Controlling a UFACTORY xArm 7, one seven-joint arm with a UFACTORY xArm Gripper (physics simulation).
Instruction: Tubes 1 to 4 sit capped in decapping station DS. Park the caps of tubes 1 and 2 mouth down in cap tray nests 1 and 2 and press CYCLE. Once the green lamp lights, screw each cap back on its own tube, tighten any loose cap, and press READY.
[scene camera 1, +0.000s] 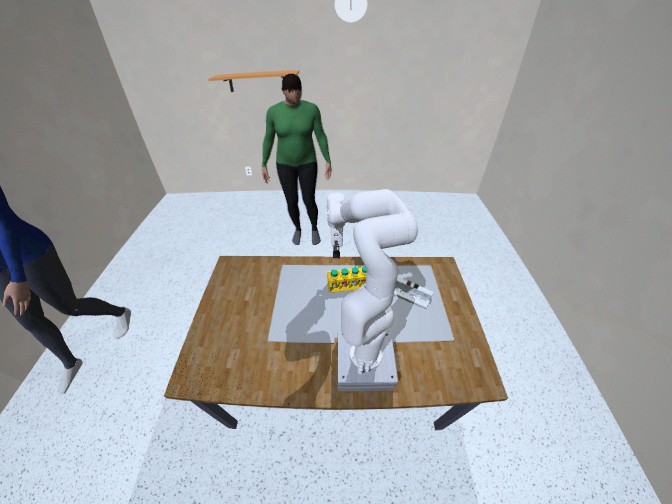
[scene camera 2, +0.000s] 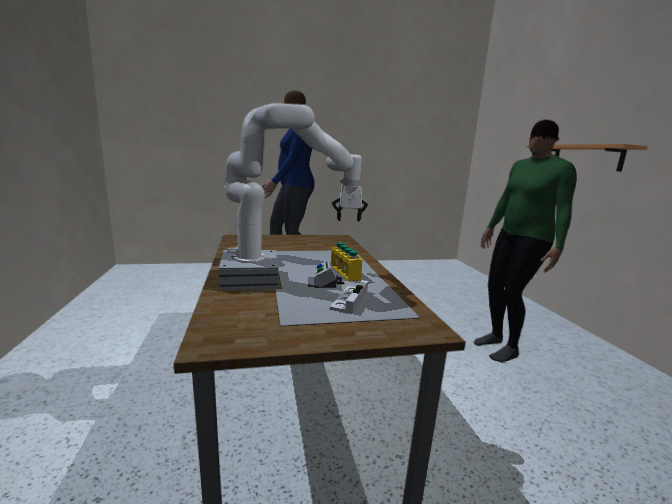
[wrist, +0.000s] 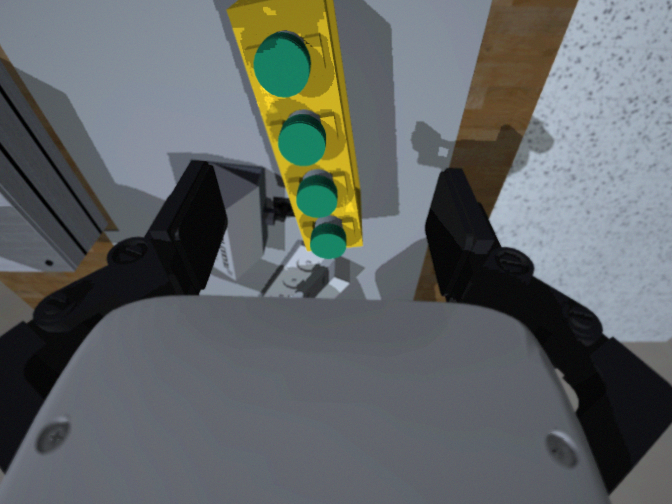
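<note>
The yellow decapping station stands on the grey mat, and it also shows in the second scene view and the wrist view. Several tubes stand in it in a row, each with a green cap on top. My gripper is open and empty, well above the station and near the table's far edge; it also shows in the first scene view and the wrist view. A white cap tray and a grey button box lie on the mat beside the station.
A person in green stands past the table's far edge, near my gripper. A person in blue stands off the table's left side. My base block sits at the near edge. A wall shelf hangs behind.
</note>
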